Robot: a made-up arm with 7 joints.
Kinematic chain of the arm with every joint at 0, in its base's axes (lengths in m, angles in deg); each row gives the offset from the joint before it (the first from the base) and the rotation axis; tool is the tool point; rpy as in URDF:
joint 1: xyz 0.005 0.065 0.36 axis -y
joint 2: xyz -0.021 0.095 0 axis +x
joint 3: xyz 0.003 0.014 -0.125 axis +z
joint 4: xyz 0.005 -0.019 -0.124 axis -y
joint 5: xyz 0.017 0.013 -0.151 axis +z
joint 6: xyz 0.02 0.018 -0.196 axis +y
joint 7: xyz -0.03 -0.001 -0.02 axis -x
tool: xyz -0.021 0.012 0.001 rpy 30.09 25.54 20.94
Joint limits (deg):
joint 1: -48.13..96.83
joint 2: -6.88..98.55
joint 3: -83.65..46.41
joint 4: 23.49..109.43
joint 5: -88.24..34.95
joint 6: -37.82..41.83
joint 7: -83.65..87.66
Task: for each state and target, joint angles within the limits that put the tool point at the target. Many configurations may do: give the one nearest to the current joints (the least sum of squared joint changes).
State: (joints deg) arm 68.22 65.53 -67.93 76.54 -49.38 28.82 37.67
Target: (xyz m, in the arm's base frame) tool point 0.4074 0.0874 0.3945
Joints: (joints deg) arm 74.60 41.45 -70.12 89.75 -51.23 25.70 37.84
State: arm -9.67 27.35 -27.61 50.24 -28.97 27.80 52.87
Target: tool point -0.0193 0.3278 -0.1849
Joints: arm -21.71 24.54 -30.11 36.02 -27.10 23.28 53.81
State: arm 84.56 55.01 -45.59 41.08 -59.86 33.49 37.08
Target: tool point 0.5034 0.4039 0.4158
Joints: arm 78.55 41.65 -51.11 35.53 -59.47 27.85 38.02
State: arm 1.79 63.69 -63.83 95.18 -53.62 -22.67 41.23
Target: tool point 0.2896 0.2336 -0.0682
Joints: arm 13.07 48.48 -61.67 67.19 -52.01 -27.65 43.12
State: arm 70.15 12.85 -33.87 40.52 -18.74 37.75 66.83
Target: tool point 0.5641 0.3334 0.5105
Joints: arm 93.18 20.25 -29.29 23.49 -17.46 9.37 69.43
